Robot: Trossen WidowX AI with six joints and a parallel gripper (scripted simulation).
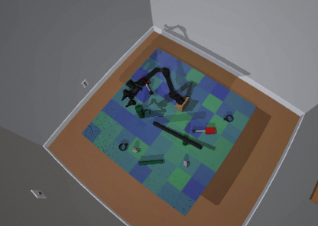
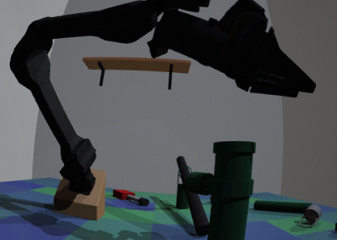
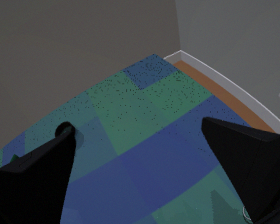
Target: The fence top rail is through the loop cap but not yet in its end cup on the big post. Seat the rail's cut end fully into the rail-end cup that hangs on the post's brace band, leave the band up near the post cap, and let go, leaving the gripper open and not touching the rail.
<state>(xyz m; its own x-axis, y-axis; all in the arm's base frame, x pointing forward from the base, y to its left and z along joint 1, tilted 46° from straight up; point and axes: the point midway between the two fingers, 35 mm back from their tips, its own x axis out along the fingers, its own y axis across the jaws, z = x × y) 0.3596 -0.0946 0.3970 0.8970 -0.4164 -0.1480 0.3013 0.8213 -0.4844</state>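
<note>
My gripper tip is 100 mm past the green rail-end cup, 170 mm to the right of it and 120 mm above it. Round my gripper tip: green tube (230 mm ahead, 490 mm to the left, 240 mm below).
</note>
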